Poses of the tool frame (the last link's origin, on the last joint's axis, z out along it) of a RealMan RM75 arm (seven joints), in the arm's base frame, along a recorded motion.
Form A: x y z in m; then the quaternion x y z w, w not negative.
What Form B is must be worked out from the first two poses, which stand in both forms.
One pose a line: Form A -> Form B
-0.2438 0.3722 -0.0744 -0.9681 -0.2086 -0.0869 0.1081 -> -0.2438 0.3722 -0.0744 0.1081 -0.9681 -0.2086 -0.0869
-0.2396 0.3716 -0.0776 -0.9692 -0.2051 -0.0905 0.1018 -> -0.2396 0.3716 -0.0776 0.1018 -0.9692 -0.2051 -0.0905
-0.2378 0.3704 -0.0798 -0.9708 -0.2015 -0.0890 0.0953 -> -0.2378 0.3704 -0.0798 0.0953 -0.9708 -0.2015 -0.0890
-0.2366 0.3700 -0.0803 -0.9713 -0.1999 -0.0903 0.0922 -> -0.2366 0.3700 -0.0803 0.0922 -0.9713 -0.1999 -0.0903
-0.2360 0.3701 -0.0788 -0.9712 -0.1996 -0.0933 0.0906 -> -0.2360 0.3701 -0.0788 0.0906 -0.9712 -0.1996 -0.0933
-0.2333 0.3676 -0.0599 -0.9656 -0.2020 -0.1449 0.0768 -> -0.2333 0.3676 -0.0599 0.0768 -0.9656 -0.2020 -0.1449
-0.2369 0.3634 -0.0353 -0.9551 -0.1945 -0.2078 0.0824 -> -0.2369 0.3634 -0.0353 0.0824 -0.9551 -0.1945 -0.2078
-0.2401 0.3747 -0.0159 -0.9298 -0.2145 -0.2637 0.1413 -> -0.2401 0.3747 -0.0159 0.1413 -0.9298 -0.2145 -0.2637
